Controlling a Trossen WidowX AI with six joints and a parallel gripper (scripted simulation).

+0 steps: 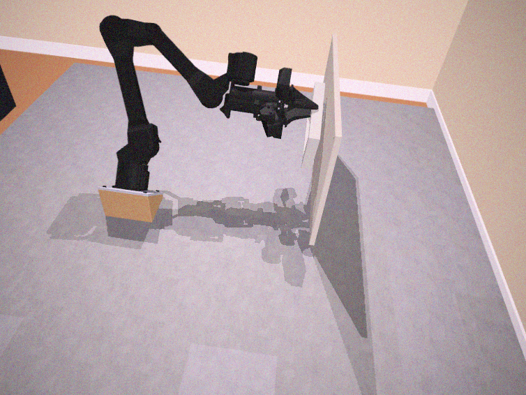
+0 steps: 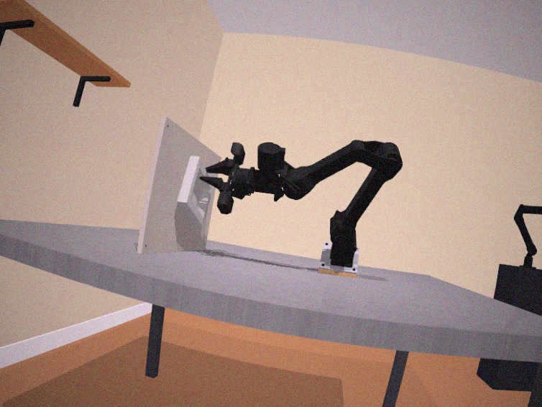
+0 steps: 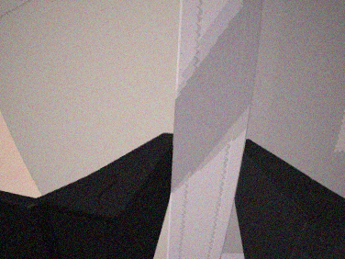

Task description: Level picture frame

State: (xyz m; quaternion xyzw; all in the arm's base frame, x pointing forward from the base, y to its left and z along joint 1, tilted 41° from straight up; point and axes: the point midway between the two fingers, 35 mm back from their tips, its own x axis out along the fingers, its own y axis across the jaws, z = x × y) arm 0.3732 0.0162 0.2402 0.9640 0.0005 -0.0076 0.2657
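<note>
Right now the pale picture frame is 10 mm ahead of my gripper tip, 10 mm to the left of it and 50 mm below it. From my gripper tip the other things lie so: cream wall board (20 mm ahead, 10 mm to the left, 60 mm below).
</note>
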